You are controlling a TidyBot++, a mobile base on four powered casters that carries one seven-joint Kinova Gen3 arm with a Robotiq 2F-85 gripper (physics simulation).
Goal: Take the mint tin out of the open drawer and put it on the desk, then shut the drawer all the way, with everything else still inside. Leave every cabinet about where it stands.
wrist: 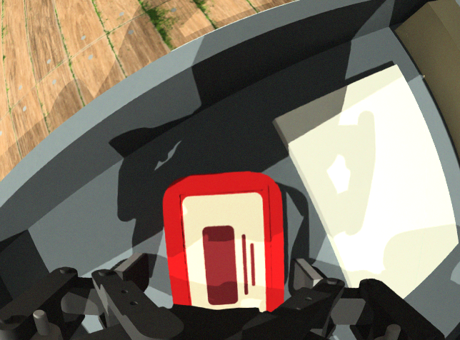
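The mint tin, red with a cream label and dark red marks, lies in the grey open drawer in the wrist view, at the lower middle. My gripper is open, its two fingertips standing on the left and right of the tin with a gap on each side. The gripper's dark body hides the tin's near end. I cannot tell how far the fingertips are above the drawer bottom.
A cream-white flat block lies in the drawer to the right of the tin. The drawer's wall curves across the upper left, with wooden plank floor beyond it. An olive-brown surface borders the drawer at upper right.
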